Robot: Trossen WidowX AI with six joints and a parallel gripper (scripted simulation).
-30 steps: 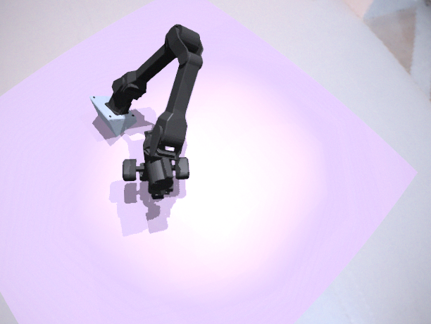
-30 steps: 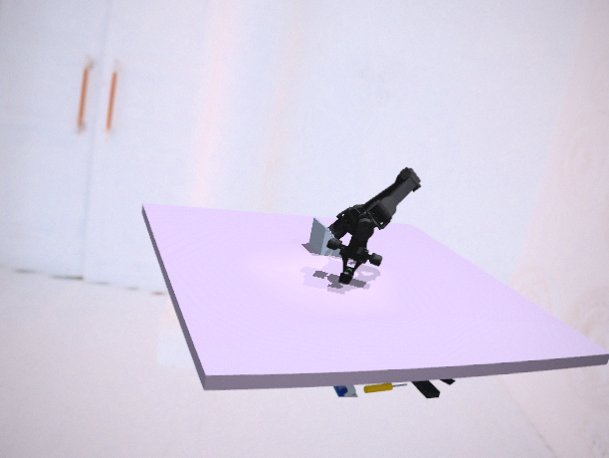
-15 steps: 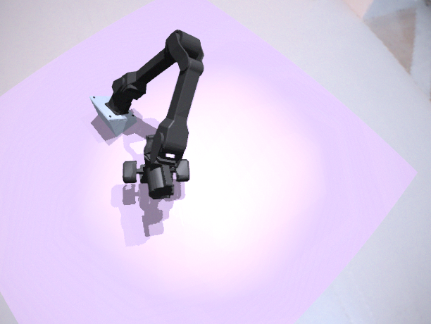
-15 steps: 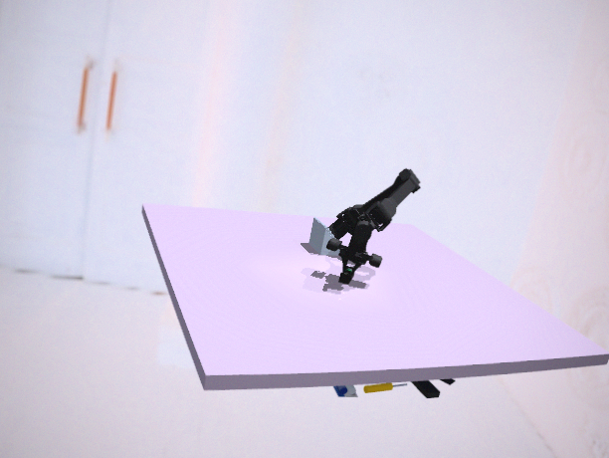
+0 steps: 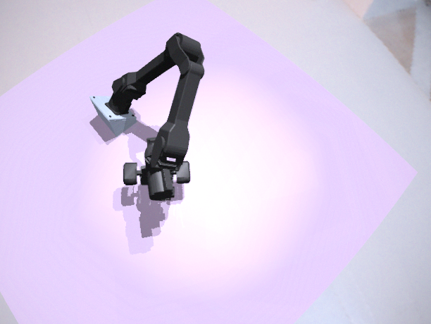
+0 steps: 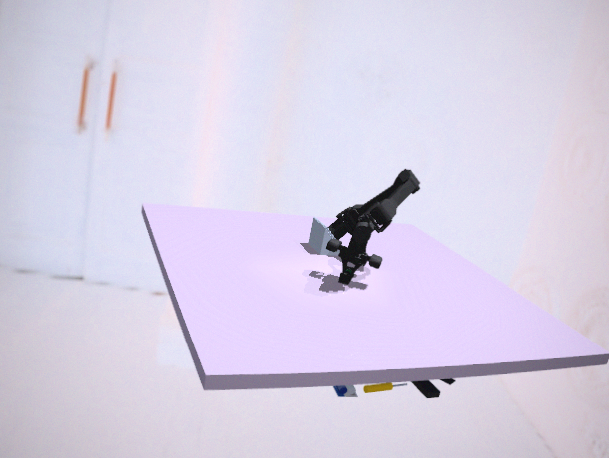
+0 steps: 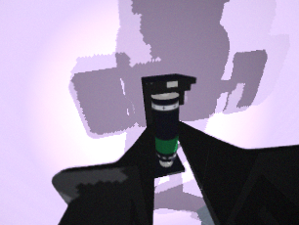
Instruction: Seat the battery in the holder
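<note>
Right now the battery is 10 mm above my gripper tip.
</note>
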